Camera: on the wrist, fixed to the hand. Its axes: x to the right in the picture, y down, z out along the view.
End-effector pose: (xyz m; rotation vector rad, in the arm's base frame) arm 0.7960 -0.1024 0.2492 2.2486 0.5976 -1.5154
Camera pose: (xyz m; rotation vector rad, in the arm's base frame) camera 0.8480 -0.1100 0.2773 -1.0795 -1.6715 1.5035
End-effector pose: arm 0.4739 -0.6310 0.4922 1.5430 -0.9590 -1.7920
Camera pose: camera 0.5206 -0.6504 0.5238 -1.7083 -0.1516 1.7441
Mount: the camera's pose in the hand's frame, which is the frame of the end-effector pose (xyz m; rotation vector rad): -0.0099 0.0358 -0.0466 0.2392 -0.1160 -1.5390
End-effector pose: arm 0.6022 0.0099 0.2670 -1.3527 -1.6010 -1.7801
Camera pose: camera 0.6171 -0.0454 0.2835 -0.1104 2.1958 1.3385
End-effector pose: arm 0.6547 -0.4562 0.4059 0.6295 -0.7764 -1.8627
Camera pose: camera 0.7128 -0.4693 0.4026 -1.1539 0.4289 2.3826
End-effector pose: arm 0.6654 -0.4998 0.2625 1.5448 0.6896 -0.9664
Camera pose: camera 0.7005 -0.4606 0.2904 0.9144 1.7849 -2.2625
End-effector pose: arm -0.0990 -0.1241 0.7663 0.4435 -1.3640 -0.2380
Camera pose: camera -0.0587 -0.0802 0.7667 1.6471 -0.8928 -1.3629
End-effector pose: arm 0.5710 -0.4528 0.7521 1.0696 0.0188 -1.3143
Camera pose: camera 0.6207 -0.4200 0.7540 1.1542 0.7361 -2.7911
